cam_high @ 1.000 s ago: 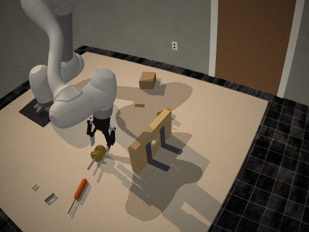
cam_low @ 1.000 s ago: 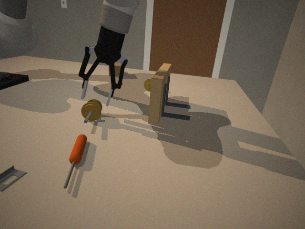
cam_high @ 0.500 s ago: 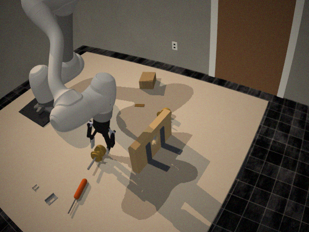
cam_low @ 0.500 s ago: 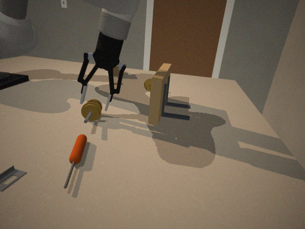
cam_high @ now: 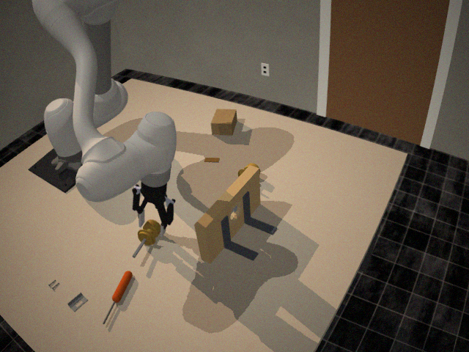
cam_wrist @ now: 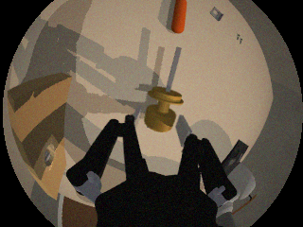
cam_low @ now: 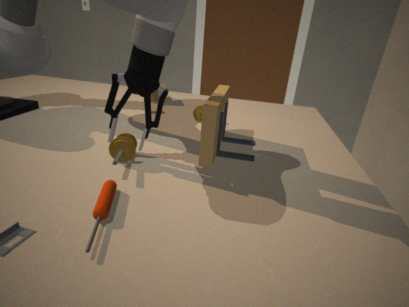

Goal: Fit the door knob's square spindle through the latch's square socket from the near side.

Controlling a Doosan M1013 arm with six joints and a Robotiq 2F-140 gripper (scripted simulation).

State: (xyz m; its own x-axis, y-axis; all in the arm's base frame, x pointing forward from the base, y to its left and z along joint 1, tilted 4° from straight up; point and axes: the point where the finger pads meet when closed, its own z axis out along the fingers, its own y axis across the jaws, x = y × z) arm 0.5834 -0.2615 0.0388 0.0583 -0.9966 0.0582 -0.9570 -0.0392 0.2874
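Right now my hand is 10 mm past the brass door knob, 40 mm to the left of it and 20 mm above it. The rest, counted from my hand: orange-handled screwdriver (20 mm ahead, 270 mm to the right, 40 mm below); then latch socket (230 mm ahead, 110 mm to the left, 30 mm above); then upright wooden board (230 mm ahead, 110 mm to the left, 30 mm above).
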